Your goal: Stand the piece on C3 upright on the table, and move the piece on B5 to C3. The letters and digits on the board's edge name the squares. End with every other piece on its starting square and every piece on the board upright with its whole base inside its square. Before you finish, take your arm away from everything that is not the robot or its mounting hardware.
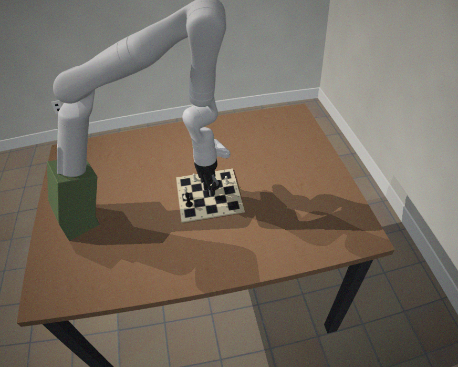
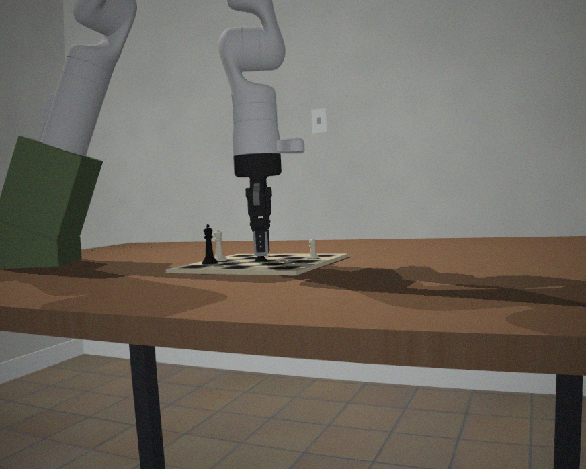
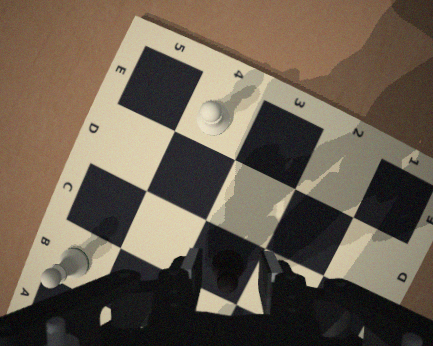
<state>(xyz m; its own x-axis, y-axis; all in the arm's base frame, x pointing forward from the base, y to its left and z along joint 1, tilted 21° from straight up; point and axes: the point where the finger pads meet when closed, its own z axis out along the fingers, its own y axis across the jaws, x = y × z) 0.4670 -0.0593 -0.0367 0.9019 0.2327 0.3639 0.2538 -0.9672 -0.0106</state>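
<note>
The black pawn is 20 mm below my hand. From my hand the other things lie so: tall white piece: 80 mm behind, 10 mm to the left; then chessboard: 30 mm below; then black king: 80 mm behind, 20 mm to the right.
</note>
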